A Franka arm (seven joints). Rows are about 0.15 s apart.
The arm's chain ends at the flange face. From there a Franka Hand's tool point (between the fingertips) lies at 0.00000 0.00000 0.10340 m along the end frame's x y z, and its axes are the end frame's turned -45 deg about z.
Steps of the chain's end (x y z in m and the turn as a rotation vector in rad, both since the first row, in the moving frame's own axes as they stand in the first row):
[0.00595 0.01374 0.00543 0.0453 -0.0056 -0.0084]
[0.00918 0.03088 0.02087 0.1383 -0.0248 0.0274]
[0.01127 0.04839 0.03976 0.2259 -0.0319 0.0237]
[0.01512 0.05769 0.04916 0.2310 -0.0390 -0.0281]
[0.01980 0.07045 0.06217 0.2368 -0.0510 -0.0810]
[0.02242 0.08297 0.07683 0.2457 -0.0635 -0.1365]
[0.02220 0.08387 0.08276 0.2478 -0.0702 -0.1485]
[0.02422 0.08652 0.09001 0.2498 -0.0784 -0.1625]
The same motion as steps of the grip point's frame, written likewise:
[-0.00262 0.01019 0.00532 0.0360 0.0281 -0.0084]
[-0.00691 0.01656 0.01985 0.1153 0.0803 0.0274]
[-0.01197 0.02367 0.03708 0.1823 0.1372 0.0237]
[-0.01647 0.03173 0.04634 0.1909 0.1358 -0.0281]
[-0.02323 0.04245 0.05915 0.2035 0.1314 -0.0810]
[-0.03121 0.05132 0.07352 0.2186 0.1288 -0.1365]
[-0.03253 0.05114 0.07936 0.2249 0.1256 -0.1485]
[-0.03365 0.05368 0.08649 0.2321 0.1212 -0.1625]

